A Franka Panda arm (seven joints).
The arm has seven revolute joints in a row. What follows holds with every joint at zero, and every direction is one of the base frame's.
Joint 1 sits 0.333 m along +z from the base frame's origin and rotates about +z.
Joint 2 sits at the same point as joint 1 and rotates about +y.
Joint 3 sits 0.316 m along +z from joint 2 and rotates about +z.
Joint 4 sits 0.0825 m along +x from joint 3 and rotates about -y.
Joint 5 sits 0.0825 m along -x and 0.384 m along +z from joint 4 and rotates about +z.
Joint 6 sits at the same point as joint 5 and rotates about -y.
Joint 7 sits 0.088 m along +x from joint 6 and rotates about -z.
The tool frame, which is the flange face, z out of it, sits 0.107 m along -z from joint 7; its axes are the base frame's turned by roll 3.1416, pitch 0 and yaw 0 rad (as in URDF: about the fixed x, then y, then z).
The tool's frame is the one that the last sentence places.
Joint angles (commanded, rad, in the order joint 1, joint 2, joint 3, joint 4, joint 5, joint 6, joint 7), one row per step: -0.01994, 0.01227, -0.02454, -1.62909, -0.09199, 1.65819, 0.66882; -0.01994, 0.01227, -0.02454, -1.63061, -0.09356, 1.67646, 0.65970; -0.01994, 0.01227, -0.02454, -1.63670, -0.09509, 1.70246, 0.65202; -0.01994, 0.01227, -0.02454, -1.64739, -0.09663, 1.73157, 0.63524; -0.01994, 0.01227, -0.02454, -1.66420, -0.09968, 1.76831, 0.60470; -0.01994, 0.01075, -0.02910, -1.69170, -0.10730, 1.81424, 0.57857; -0.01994, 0.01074, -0.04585, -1.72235, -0.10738, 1.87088, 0.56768; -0.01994, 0.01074, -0.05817, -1.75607, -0.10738, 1.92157, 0.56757; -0.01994, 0.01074, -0.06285, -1.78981, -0.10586, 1.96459, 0.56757; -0.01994, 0.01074, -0.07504, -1.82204, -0.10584, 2.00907, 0.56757; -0.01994, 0.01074, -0.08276, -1.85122, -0.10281, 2.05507, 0.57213; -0.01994, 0.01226, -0.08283, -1.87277, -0.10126, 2.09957, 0.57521; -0.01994, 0.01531, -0.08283, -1.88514, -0.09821, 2.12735, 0.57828
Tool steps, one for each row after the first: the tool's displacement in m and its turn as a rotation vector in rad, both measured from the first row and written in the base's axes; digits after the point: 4 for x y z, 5 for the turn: 0.0018, -0.0001, 0.0009, -0.00238, -0.01574, 0.01088; 0.0042, -0.0001, 0.0004, -0.00493, -0.03471, 0.02108; 0.0066, 0.0000, -0.0020, -0.00786, -0.05130, 0.04068; 0.0094, -0.0001, -0.0066, -0.01326, -0.06786, 0.07494; 0.0116, -0.0029, -0.0147, -0.02344, -0.08424, 0.10210; 0.0142, -0.0120, -0.0241, -0.02683, -0.10858, 0.10194; 0.0157, -0.0187, -0.0356, -0.02843, -0.12513, 0.09490; 0.0163, -0.0208, -0.0479, -0.02724, -0.13439, 0.09415; 0.0163, -0.0273, -0.0593, -0.02836, -0.14632, 0.08638; 0.0167, -0.0311, -0.0690, -0.02645, -0.16373, 0.07754; 0.0182, -0.0306, -0.0759, -0.02613, -0.18548, 0.07799; 0.0196, -0.0302, -0.0809, -0.02388, -0.19842, 0.07627
